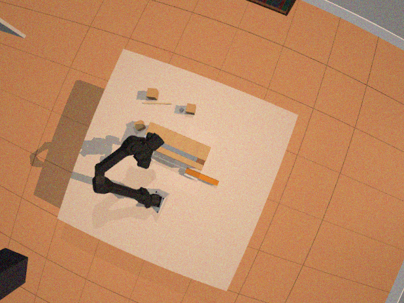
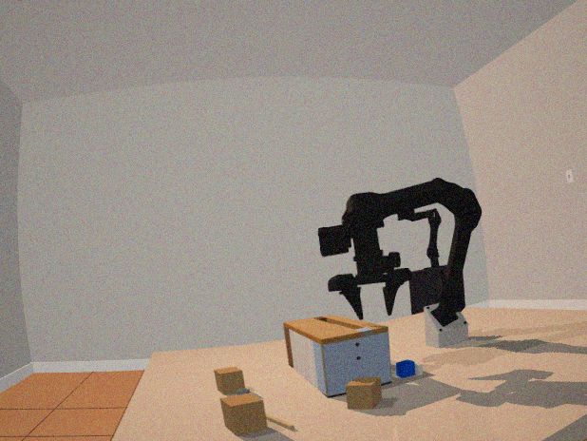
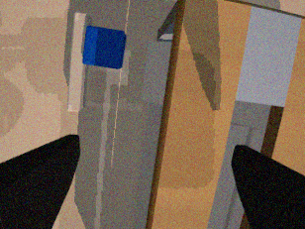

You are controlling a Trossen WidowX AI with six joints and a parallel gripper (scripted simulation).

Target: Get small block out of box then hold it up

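Right now my gripper tip is 13 cm above the blue block, 5 cm to the right of it and 4 cm past it. Round my gripper tip: box 12 cm to the right, 8 cm below, 2 cm ahead; orange bar 32 cm to the right, 13 cm below, 10 cm behind.
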